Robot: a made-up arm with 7 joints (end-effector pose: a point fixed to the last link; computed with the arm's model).
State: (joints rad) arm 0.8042 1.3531 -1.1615 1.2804 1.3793 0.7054 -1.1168
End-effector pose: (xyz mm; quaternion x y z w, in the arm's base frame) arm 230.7 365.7 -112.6 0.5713 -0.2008 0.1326 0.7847
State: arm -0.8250 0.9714 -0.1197 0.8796 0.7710 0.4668 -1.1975
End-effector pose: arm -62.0 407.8 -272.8 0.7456 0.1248 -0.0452 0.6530
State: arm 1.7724 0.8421 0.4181 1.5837 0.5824 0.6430 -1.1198
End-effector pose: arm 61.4 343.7 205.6 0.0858 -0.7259 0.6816 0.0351
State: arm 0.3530 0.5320 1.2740 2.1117 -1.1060 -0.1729 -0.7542
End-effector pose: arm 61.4 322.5 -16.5 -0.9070 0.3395 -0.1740 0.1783
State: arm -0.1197 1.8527 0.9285 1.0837 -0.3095 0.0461 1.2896
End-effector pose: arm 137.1 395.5 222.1 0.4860 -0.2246 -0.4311 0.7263
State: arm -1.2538 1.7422 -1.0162 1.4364 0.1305 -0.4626 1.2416
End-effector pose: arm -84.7 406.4 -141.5 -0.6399 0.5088 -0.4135 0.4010
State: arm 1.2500 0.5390 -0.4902 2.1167 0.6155 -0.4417 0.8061
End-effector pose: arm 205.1 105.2 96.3 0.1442 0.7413 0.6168 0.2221
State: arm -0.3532 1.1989 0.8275 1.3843 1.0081 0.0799 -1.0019
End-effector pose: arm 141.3 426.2 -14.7 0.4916 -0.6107 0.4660 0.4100
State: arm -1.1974 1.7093 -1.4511 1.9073 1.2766 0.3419 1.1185
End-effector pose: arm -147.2 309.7 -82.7 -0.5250 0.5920 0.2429 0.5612
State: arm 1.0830 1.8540 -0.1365 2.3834 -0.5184 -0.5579 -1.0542
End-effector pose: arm 58.2 204.2 128.8 -0.3593 0.6491 0.4013 0.5372
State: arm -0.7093 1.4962 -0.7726 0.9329 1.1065 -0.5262 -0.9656
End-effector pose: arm -3.1 466.6 -186.4 0.6288 -0.3051 -0.1239 0.7044
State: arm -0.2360 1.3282 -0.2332 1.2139 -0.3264 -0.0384 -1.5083
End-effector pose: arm 155.3 405.1 -161.5 0.7469 -0.5873 -0.2636 0.1666
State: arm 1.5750 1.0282 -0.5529 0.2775 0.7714 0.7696 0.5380
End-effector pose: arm 256.7 472.3 49.3 -0.0869 -0.5756 0.2496 0.7738
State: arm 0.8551 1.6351 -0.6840 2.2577 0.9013 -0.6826 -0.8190
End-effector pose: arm 151.9 228.0 32.4 0.0032 -0.9690 -0.0599 0.2398
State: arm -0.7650 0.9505 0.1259 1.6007 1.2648 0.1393 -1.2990
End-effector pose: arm 65.0 316.7 -228.7 0.5051 -0.2165 0.3464 0.7602
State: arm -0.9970 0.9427 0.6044 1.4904 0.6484 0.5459 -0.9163
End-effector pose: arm 40.8 387.8 -175.8 0.6569 -0.1709 0.1028 0.7271
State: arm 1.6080 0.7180 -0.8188 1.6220 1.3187 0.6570 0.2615
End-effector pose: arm 273.4 147.1 151.5 -0.2601 -0.6851 -0.4035 0.5479
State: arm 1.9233 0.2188 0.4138 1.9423 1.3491 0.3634 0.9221
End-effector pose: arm 82.5 217.4 218.5 0.2917 0.6781 0.5098 0.4419
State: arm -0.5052 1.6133 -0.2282 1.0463 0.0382 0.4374 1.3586
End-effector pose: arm 140.4 458.1 -106.8 -0.0041 0.3038 -0.3121 0.9002
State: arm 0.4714 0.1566 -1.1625 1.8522 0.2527 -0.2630 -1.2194
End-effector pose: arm 169.2 -46.4 -158.0 -0.1723 -0.8232 0.1376 0.5232
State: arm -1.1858 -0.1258 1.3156 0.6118 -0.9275 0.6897 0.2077
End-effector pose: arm -386.9 165.6 -189.1 0.1829 0.6786 0.2053 0.6811
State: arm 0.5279 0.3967 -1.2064 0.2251 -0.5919 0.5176 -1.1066
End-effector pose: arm 232.1 238.4 -365.3 0.7204 -0.2952 -0.5638 0.2757
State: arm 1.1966 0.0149 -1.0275 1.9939 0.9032 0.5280 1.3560
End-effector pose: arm 190.5 -55.1 30.0 -0.5516 -0.1490 -0.8205 0.0179
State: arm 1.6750 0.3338 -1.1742 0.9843 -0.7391 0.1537 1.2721
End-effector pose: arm 386.5 72.9 107.4 0.4080 -0.1896 -0.7530 0.4802
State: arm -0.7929 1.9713 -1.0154 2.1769 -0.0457 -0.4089 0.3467
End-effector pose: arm 4.5 281.1 -121.5 -0.4539 -0.0015 -0.7165 0.5297
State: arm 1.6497 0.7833 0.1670 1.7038 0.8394 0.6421 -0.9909
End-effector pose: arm 116.6 284.5 212.2 0.0617 -0.8656 0.4687 0.1650
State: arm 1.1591 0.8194 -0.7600 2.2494 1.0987 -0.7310 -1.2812
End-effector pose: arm 195.6 115.2 42.1 -0.3780 -0.8360 0.3116 0.2473
